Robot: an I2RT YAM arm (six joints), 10 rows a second.
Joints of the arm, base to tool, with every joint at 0 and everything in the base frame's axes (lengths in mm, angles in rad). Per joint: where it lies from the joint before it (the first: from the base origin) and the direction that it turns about. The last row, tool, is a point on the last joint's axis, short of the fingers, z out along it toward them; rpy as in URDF.
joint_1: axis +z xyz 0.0 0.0 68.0
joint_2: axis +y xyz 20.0 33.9 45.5
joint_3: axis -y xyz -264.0 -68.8 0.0
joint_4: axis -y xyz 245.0 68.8 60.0
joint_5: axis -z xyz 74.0 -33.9 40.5
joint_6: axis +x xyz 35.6 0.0 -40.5
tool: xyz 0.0 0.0 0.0 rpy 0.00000 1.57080 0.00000
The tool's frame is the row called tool.
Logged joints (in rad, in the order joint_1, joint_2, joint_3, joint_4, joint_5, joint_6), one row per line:
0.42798 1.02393 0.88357 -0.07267 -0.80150 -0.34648
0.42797 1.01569 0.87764 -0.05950 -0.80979 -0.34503
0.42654 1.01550 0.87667 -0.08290 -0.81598 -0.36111
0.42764 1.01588 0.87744 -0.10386 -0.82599 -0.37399
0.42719 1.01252 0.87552 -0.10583 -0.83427 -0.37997
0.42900 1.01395 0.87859 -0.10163 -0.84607 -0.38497
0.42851 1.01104 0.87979 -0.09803 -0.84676 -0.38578
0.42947 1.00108 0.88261 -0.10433 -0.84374 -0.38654
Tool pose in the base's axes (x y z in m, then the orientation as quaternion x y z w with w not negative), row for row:
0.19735 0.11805 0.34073 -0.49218 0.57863 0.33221 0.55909
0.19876 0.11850 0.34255 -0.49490 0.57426 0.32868 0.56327
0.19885 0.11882 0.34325 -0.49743 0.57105 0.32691 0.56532
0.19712 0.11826 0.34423 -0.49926 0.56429 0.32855 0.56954
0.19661 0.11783 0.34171 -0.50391 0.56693 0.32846 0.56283
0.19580 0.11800 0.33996 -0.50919 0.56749 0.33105 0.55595
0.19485 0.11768 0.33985 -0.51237 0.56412 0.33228 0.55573
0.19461 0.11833 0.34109 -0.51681 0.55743 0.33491 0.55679
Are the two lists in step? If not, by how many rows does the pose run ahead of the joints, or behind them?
The pose runs 2 rows behind the joints: the pose in row i belongs to the joints in row i - 2.
